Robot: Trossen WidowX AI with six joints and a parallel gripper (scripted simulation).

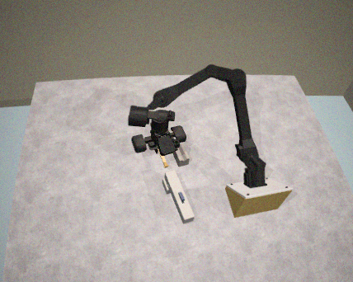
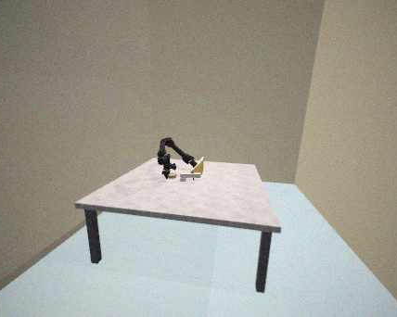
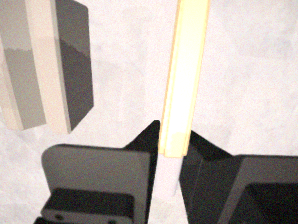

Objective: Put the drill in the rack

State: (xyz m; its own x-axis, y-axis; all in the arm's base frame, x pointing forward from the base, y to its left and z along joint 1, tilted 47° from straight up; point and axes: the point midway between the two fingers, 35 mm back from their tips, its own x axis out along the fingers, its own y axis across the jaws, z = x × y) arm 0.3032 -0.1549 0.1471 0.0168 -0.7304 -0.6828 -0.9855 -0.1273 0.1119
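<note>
Right now the drill is 1 cm behind my gripper tip, 4 cm to the left of it and 3 cm above it. The rest, counted from my gripper tip: rack 8 cm behind, 3 cm to the left; blue key 4 cm behind, 23 cm to the left, 4 cm above; holder block 4 cm behind, 20 cm to the left, 3 cm above.
</note>
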